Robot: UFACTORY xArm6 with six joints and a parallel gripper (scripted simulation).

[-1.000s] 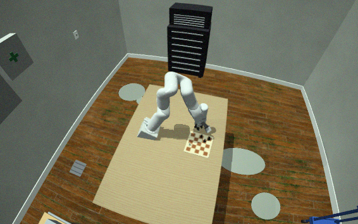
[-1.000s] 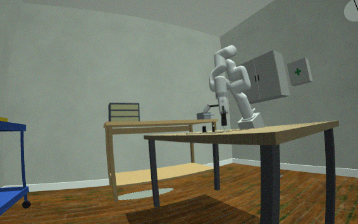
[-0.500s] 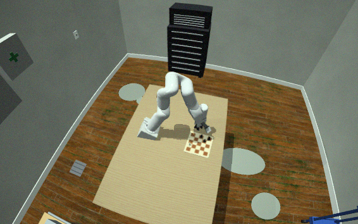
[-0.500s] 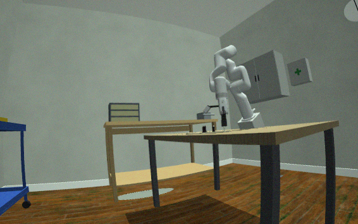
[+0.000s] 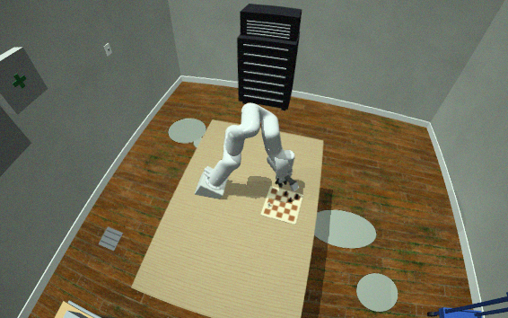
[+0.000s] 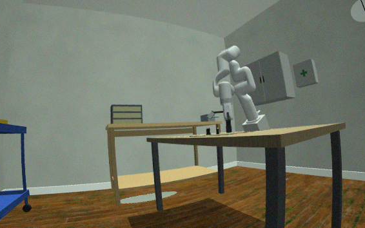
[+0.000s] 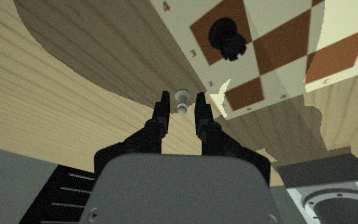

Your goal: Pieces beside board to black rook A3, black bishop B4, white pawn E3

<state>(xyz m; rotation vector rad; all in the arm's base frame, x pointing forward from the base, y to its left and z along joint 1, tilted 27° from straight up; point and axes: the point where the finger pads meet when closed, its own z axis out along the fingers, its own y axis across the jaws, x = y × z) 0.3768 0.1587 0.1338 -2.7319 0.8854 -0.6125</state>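
Right now the white pawn is 2 cm below my hand. Also, from my hand: black chess piece 4 cm ahead, 6 cm to the right, 1 cm below; chessboard 4 cm ahead, 14 cm to the right, 3 cm below.
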